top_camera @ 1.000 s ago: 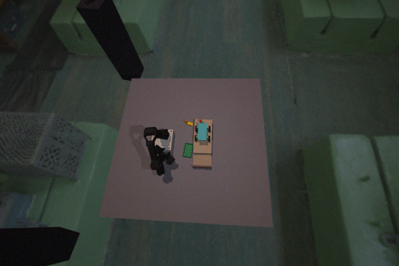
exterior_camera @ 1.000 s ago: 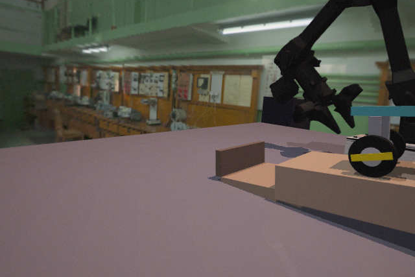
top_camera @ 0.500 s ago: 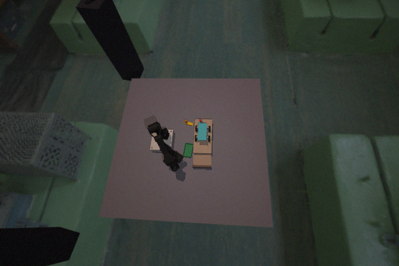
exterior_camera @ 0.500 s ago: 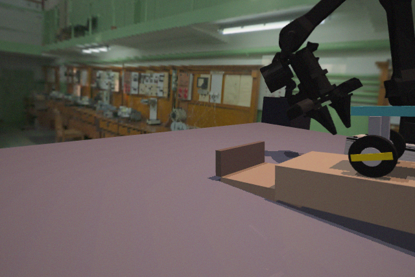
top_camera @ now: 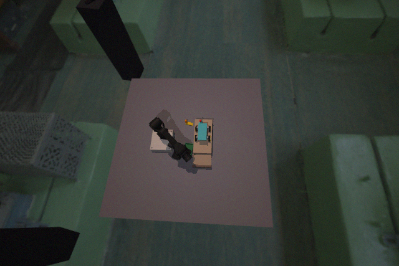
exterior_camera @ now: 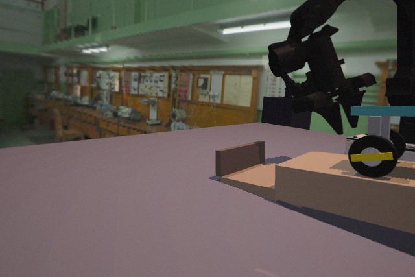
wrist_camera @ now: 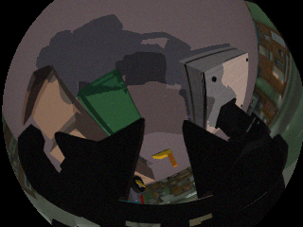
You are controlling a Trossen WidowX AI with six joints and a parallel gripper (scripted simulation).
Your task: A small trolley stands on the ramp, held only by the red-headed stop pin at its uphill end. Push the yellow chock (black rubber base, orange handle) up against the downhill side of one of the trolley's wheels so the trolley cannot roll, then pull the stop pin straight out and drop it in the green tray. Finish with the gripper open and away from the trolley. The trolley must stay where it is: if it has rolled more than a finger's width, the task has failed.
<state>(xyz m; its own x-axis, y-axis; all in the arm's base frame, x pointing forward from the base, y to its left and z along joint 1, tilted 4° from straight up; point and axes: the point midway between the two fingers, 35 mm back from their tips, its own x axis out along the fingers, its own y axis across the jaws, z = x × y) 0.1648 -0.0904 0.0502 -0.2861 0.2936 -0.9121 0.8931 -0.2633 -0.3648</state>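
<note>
The yellow chock is 260 mm to the left of my gripper tip, 70 mm below it and 10 mm ahead of it. Round my gripper tip: dark end wall (200 mm ahead, 100 mm to the right, 60 mm below); trolley (160 mm ahead, 150 mm to the left, 20 mm above); tan ramp (160 mm ahead, 150 mm to the left, 40 mm below).
</note>
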